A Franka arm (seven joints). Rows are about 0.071 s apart.
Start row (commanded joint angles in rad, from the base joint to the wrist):
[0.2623 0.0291 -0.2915 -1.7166 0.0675 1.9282 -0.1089]
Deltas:
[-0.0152 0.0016 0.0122 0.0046 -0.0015 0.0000 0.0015]
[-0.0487 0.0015 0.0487 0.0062 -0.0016 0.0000 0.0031]
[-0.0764 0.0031 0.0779 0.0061 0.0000 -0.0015 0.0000]
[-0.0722 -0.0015 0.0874 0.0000 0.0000 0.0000 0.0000]
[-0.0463 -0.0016 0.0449 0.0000 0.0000 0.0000 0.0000]
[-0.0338 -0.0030 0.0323 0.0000 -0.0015 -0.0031 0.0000]
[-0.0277 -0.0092 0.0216 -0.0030 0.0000 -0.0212 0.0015]
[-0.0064 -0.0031 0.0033 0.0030 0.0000 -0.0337 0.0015]
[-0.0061 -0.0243 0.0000 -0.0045 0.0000 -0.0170 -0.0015]
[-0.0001 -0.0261 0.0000 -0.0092 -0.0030 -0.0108 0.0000]
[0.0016 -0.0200 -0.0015 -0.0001 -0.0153 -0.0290 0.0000]
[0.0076 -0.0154 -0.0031 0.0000 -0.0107 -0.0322 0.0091]
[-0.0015 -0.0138 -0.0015 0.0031 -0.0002 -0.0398 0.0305]
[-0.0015 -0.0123 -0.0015 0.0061 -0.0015 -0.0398 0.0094]
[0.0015 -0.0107 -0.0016 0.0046 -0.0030 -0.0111 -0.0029]
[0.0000 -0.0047 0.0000 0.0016 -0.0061 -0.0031 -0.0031]
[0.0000 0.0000 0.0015 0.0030 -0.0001 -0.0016 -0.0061]
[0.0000 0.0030 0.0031 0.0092 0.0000 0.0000 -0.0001]
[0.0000 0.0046 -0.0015 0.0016 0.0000 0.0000 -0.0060]
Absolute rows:
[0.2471 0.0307 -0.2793 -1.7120 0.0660 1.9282 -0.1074]
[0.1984 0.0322 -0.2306 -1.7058 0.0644 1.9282 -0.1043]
[0.1220 0.0353 -0.1527 -1.6997 0.0644 1.9267 -0.1043]
[0.0498 0.0338 -0.0653 -1.6997 0.0644 1.9267 -0.1043]
[0.0035 0.0322 -0.0204 -1.6997 0.0644 1.9267 -0.1043]
[-0.0303 0.0292 0.0119 -1.6997 0.0629 1.9236 -0.1043]
[-0.0580 0.0200 0.0335 -1.7027 0.0629 1.9024 -0.1028]
[-0.0644 0.0169 0.0368 -1.6997 0.0629 1.8687 -0.1013]
[-0.0705 -0.0074 0.0368 -1.7042 0.0629 1.8517 -0.1028]
[-0.0706 -0.0335 0.0368 -1.7134 0.0599 1.8409 -0.1028]
[-0.0690 -0.0535 0.0353 -1.7135 0.0446 1.8119 -0.1028]
[-0.0614 -0.0689 0.0322 -1.7135 0.0339 1.7797 -0.0937]
[-0.0629 -0.0827 0.0307 -1.7104 0.0337 1.7399 -0.0632]
[-0.0644 -0.0950 0.0292 -1.7043 0.0322 1.7001 -0.0538]
[-0.0629 -0.1057 0.0276 -1.6997 0.0292 1.6890 -0.0567]
[-0.0629 -0.1104 0.0276 -1.6981 0.0231 1.6859 -0.0598]
[-0.0629 -0.1104 0.0291 -1.6951 0.0230 1.6843 -0.0659]
[-0.0629 -0.1074 0.0322 -1.6859 0.0230 1.6843 -0.0660]
[-0.0629 -0.1028 0.0307 -1.6843 0.0230 1.6843 -0.0720]

